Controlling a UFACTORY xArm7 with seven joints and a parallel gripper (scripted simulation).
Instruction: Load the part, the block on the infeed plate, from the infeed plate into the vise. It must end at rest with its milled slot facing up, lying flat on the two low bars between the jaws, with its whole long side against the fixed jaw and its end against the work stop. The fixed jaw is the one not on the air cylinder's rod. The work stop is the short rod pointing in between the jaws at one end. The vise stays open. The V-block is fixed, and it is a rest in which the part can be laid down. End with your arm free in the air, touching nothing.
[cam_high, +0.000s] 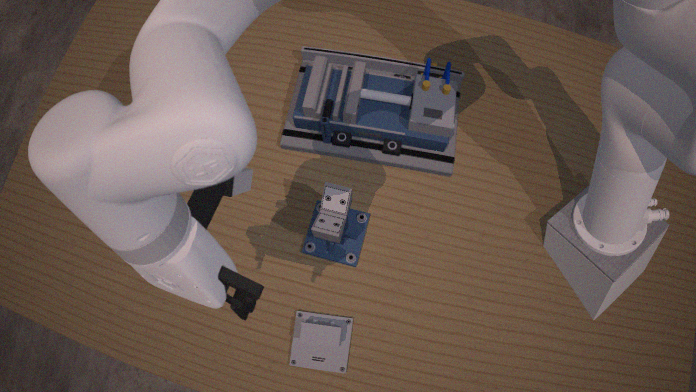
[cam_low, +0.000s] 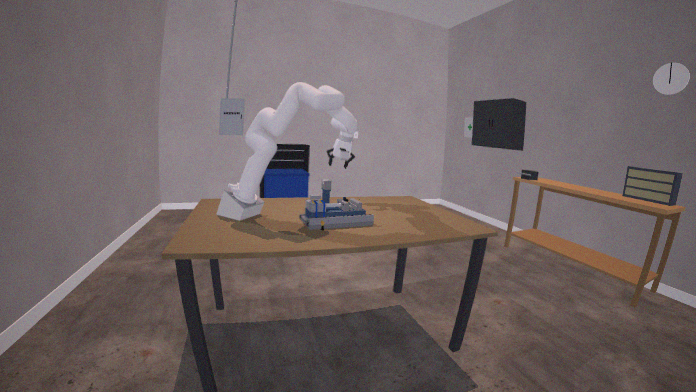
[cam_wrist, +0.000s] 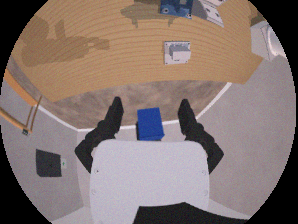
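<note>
Now: hand 11 cm past the part, 5 cm to the right of it and 20 cm above it. The rest, counted from my hand: fixed jaw (10 cm behind, 35 cm to the right, 15 cm below); then work stop post (12 cm behind, 27 cm to the right, 17 cm below); then work stop (12 cm behind, 30 cm to the right, 14 cm below).
</note>
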